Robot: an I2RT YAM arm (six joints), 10 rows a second.
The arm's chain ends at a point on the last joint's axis. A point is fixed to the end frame.
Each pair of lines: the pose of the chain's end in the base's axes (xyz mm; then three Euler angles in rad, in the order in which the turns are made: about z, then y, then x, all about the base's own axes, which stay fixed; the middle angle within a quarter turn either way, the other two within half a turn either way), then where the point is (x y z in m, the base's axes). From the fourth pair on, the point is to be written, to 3 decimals.
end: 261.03 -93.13 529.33 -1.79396 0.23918 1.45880
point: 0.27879 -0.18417 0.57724
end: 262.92 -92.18 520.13 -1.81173 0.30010 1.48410
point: 0.28711 -0.18294 0.56569
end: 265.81 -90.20 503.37 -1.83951 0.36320 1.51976
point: 0.29688 -0.18044 0.54567
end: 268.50 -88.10 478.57 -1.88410 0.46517 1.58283
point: 0.310 -0.176 0.515
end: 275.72 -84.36 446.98 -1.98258 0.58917 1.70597
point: 0.331 -0.169 0.474
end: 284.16 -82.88 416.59 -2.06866 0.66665 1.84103
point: 0.348 -0.164 0.433
